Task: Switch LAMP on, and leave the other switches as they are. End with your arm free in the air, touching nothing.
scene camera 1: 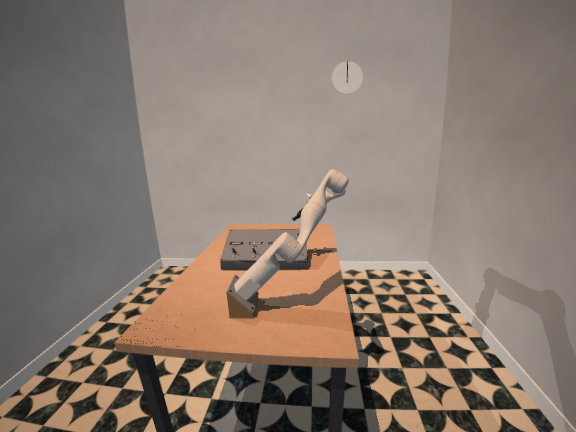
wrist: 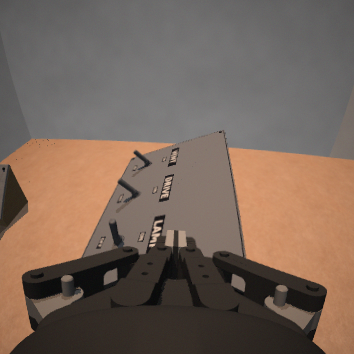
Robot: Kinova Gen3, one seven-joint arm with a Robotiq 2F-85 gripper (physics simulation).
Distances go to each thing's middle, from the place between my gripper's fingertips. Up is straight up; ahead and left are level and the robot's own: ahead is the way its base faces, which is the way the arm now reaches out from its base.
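Position of the grey switch panel (scene camera 1: 243, 257) relative to my hand: 40 mm behind, 170 mm below, 170 mm to the left.
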